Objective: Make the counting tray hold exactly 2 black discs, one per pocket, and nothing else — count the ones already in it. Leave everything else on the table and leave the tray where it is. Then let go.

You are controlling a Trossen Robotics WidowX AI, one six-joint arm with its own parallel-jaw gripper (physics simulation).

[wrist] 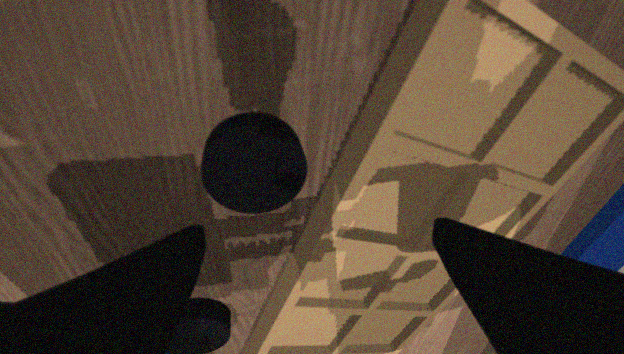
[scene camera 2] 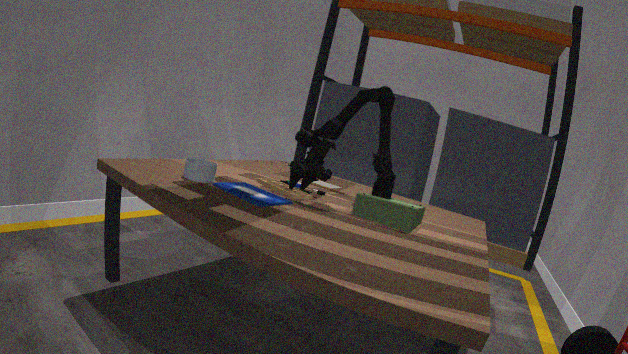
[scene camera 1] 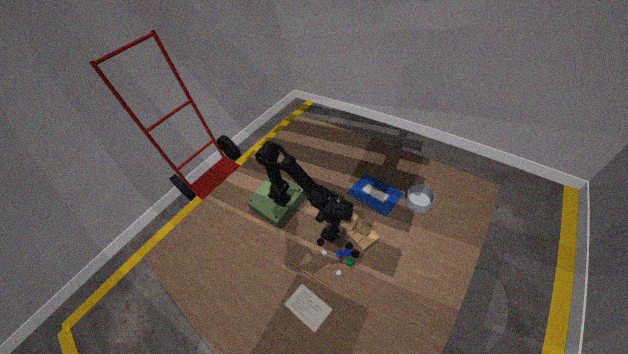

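The wooden counting tray (scene camera 1: 369, 243) (wrist: 580, 44) lies on the table, partly under the arm in scene camera 1; the pockets that show in the wrist view hold no disc. My gripper (scene camera 1: 330, 235) (scene camera 2: 298, 186) (wrist: 321, 232) is open and empty, low over the tray's long edge. A black disc (wrist: 254, 162) lies on the table beside that edge, ahead of the fingertips and nearer the left one. Another black disc (wrist: 212, 325) is partly hidden by the left finger. In scene camera 1, black discs (scene camera 1: 320, 242) (scene camera 1: 348, 245) (scene camera 1: 355, 254) lie near the gripper and tray.
Blue discs (scene camera 1: 340, 253), a green disc (scene camera 1: 349, 261) and white discs (scene camera 1: 324, 252) (scene camera 1: 338, 272) lie near the tray. A blue flat box (scene camera 1: 357, 191) (scene camera 2: 231, 188) and a clear bowl (scene camera 1: 420, 199) (scene camera 2: 200, 170) stand beyond it. A written sheet (scene camera 1: 308, 307) lies on the table.
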